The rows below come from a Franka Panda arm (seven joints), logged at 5 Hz.
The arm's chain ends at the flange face. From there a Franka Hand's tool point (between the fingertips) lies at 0.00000 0.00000 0.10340 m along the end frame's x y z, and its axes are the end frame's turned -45 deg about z.
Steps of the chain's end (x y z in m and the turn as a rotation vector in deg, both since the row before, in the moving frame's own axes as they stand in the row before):
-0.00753 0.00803 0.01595 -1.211 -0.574 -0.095
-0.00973 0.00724 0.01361 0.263 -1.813 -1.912
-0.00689 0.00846 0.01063 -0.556 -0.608 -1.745
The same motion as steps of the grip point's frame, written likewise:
-0.01328 0.00117 0.01592 -0.450 -1.262 -0.095
-0.01402 -0.00438 0.01356 1.468 -1.096 -1.912
-0.01234 0.00107 0.01062 0.037 -0.823 -1.745

